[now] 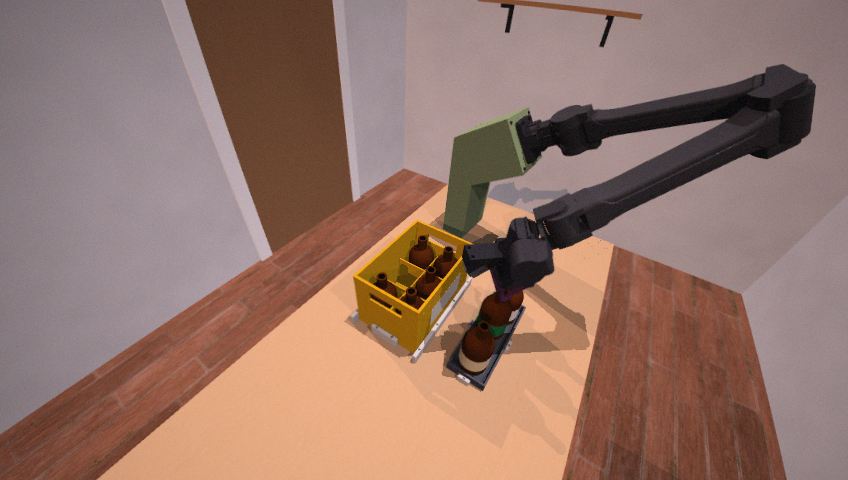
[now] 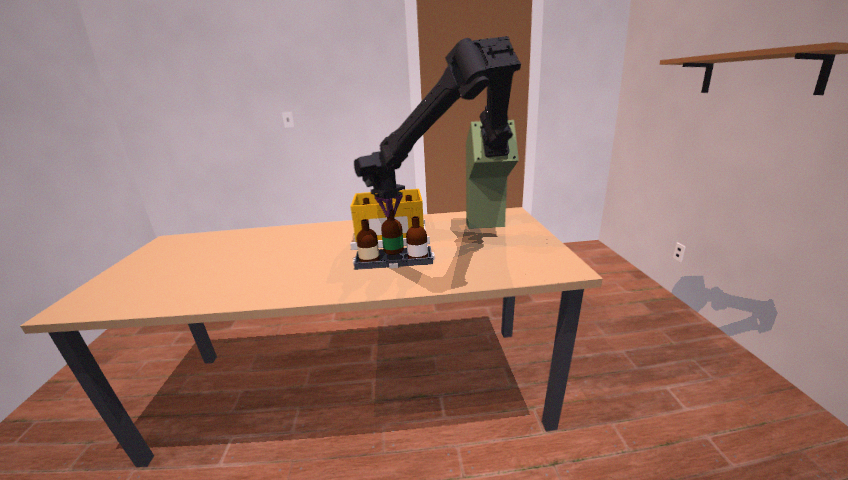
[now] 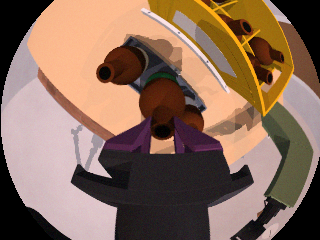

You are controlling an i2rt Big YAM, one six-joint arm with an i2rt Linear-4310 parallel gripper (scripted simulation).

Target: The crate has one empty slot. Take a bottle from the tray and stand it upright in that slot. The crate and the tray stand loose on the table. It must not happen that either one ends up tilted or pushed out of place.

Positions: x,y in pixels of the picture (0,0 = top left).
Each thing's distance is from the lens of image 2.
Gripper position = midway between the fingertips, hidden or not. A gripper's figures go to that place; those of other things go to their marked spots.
my gripper (image 2: pixel 390 216): 1.17 m
yellow crate (image 2: pixel 373 212): 1.30 m
